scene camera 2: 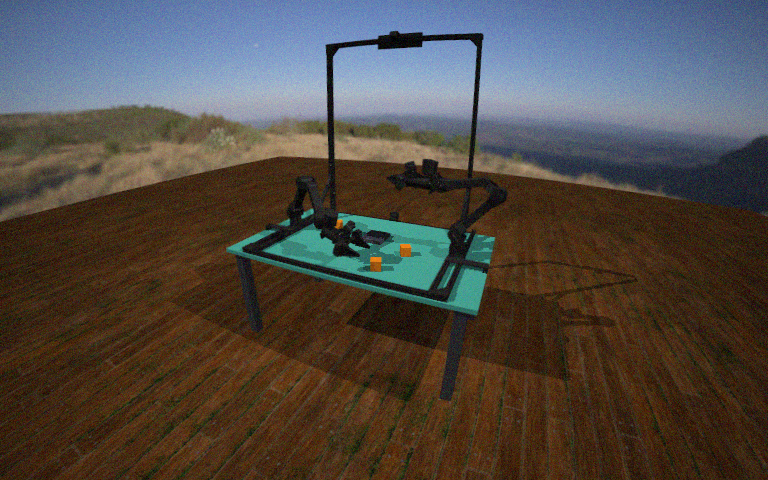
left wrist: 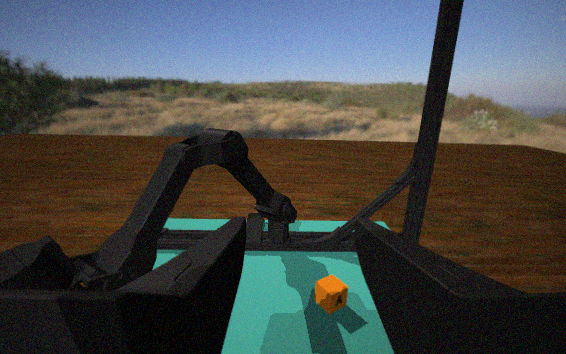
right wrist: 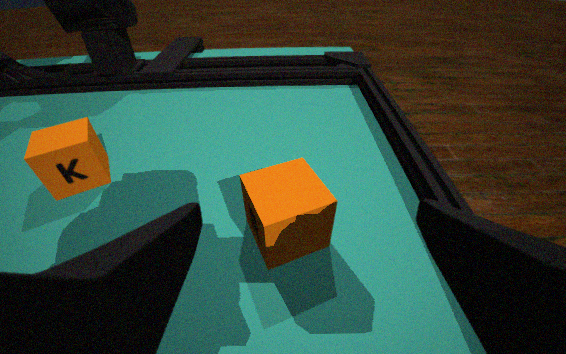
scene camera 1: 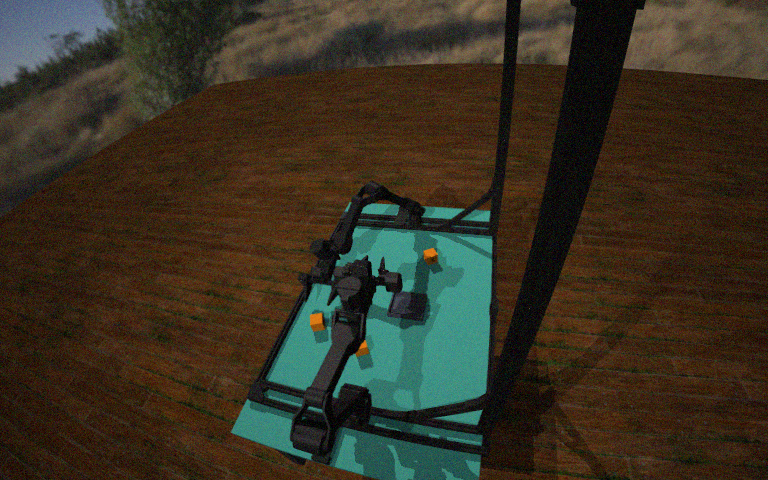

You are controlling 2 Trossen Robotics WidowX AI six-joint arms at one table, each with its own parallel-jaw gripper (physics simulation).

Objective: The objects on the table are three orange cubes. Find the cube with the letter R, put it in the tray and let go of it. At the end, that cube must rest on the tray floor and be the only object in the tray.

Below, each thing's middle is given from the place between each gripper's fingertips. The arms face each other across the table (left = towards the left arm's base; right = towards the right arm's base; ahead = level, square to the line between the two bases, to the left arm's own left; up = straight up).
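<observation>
My right hand is 32 cm past the dark tray [scene camera 1: 406,305], and it's also 10 cm to the left of the tray and 7 cm above it.
As for my left hand, that one's 6 cm past the dark tray, 9 cm to the left of it, and 33 cm above it.
</observation>
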